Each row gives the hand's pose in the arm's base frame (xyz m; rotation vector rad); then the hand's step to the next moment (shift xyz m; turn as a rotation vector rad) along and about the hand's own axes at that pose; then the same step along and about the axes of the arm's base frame.
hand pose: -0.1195 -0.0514 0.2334 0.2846 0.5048 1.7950
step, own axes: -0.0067 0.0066 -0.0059 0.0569 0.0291 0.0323
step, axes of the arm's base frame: -0.0064 -0.0090 -0.0016 -0.0264 0.0543 0.0384
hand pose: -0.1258 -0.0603 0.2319 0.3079 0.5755 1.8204
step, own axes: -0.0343 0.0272 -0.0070 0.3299 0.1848 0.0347
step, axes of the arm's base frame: -0.0146 -0.0404 0.0110 -0.2399 0.2760 0.1022
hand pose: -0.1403 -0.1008 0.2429 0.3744 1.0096 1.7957
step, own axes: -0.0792 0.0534 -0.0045 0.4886 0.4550 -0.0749
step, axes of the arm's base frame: 0.0001 -0.0792 0.0535 -0.5484 0.3227 0.2157
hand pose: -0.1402 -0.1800 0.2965 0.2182 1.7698 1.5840
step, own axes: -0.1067 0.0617 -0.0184 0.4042 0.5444 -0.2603
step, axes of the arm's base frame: 0.0439 -0.0618 0.0989 -0.6323 0.1482 0.3251
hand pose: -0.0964 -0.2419 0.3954 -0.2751 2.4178 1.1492
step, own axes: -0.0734 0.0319 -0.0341 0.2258 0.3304 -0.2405
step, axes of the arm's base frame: 0.0426 -0.0070 0.0755 -0.3920 0.0259 0.2523
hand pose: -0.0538 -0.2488 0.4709 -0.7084 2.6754 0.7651
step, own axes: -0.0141 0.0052 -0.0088 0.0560 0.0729 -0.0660
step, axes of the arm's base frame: 0.0081 0.0043 0.0148 -0.0933 -0.0038 0.0640
